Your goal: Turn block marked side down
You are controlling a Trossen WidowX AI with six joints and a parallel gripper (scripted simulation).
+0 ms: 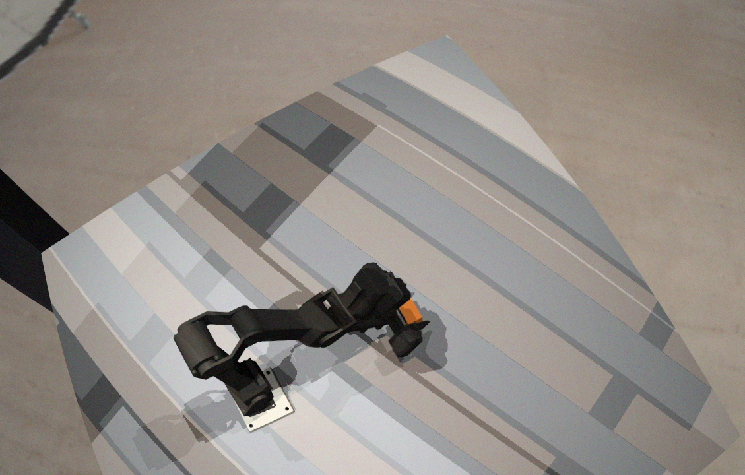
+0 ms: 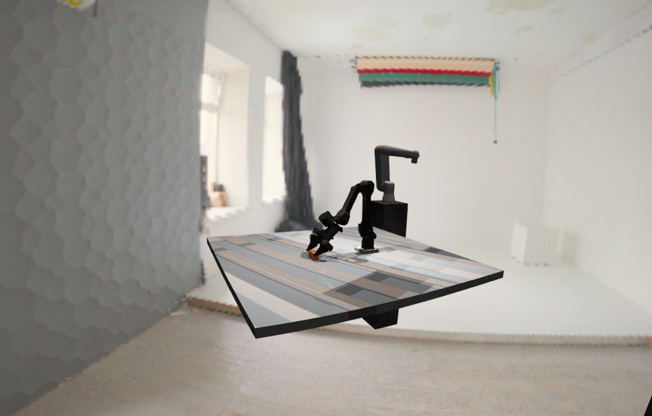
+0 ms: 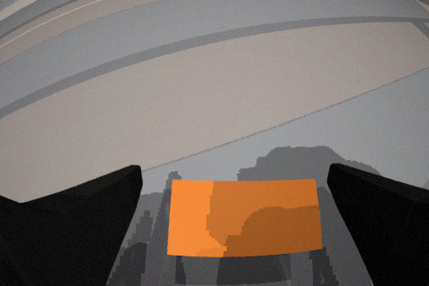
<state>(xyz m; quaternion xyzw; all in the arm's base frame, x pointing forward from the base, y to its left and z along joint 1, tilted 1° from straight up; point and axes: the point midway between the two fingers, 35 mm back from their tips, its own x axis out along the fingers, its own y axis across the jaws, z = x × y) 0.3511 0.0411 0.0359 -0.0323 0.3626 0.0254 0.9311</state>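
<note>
My gripper tip is now 3 cm past the orange block and 1 cm above it.
</note>
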